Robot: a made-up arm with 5 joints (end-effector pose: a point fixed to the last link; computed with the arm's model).
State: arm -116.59 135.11 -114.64 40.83 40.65
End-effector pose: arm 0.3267 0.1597 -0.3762 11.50 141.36 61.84
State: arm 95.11 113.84 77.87 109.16 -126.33
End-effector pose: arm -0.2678 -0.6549 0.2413 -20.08 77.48 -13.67
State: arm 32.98 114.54 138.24 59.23 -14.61
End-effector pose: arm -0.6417 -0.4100 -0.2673 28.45 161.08 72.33
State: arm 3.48 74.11 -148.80 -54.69 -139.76
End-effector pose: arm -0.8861 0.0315 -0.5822 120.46 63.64 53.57
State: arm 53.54 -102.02 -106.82 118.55 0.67
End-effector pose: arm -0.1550 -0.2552 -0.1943 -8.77 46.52 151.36
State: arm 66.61 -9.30 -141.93 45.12 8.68
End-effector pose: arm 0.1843 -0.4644 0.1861 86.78 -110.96 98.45
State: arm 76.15 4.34 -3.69 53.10 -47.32
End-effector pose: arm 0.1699 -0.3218 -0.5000 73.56 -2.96 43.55
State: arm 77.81 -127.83 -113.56 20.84 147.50
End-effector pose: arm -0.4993 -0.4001 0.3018 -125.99 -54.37 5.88
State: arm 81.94 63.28 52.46 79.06 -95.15
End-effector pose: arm -0.4770 -0.5115 -0.3135 41.97 49.59 -19.96
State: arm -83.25 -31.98 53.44 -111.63 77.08
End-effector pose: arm -0.0192 -0.0040 0.0369 53.74 -142.89 36.66
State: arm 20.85 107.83 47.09 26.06 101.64
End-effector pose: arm -0.5190 0.2364 -0.4440 -39.37 -85.52 -131.98
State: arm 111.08 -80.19 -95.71 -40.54 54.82
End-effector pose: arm 0.4282 -0.6715 0.4472 3.81 -114.73 70.33
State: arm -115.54 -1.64 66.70 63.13 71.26
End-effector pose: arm -0.0408 0.7518 -0.3575 154.16 -2.34 -42.18
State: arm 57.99 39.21 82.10 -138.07 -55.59
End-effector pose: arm -0.0534 0.1215 -0.1988 12.63 50.53 -169.28
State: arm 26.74 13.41 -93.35 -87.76 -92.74
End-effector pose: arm -0.6688 -0.7935 -0.0250 -88.15 -148.15 -13.06
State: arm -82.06 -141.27 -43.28 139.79 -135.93
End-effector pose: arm -0.2136 0.1707 -0.2075 -45.87 -97.10 -44.84
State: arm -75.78 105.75 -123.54 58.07 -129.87
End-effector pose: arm -0.3287 0.2692 -0.3619 40.77 28.48 2.70
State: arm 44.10 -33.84 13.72 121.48 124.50
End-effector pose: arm -0.0725 -0.3745 -0.3983 25.69 129.80 107.99
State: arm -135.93 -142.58 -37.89 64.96 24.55
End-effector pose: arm 0.1205 0.1514 0.3539 -3.89 97.97 -83.38
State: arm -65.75 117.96 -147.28 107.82 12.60
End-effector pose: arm -0.3428 0.2772 -0.0375 52.48 167.96 7.88
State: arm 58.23 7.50 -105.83 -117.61 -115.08
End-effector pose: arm -0.4168 -0.9559 -0.0471 86.01 141.19 4.73
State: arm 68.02 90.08 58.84 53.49 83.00
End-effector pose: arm -0.5172 -0.4236 -0.4258 -18.73 -102.83 -69.35
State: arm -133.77 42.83 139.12 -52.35 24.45
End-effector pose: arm 0.1361 0.2729 -0.6842 72.47 55.22 9.36
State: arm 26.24 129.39 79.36 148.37 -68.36
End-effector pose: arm -0.3359 -0.1467 0.3743 -27.77 -159.26 68.59
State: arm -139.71 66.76 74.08 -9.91 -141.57
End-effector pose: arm 0.3124 0.1462 -0.7159 -55.70 -111.37 -128.10
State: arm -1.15 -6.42 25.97 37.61 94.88
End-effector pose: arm -0.3930 -0.5337 -0.2984 34.56 115.85 18.31
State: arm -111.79 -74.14 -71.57 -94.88 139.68
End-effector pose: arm 0.4895 0.7184 0.1629 30.49 -11.68 136.40
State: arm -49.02 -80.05 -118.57 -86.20 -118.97
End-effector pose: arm -0.8070 0.6363 0.2861 66.34 45.04 -93.96
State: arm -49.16 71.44 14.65 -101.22 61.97
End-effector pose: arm -0.4409 -0.0850 -0.0400 -6.31 72.21 -45.37
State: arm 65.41 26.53 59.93 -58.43 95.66
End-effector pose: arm 0.3190 -0.1454 -0.2282 -129.10 80.47 31.27
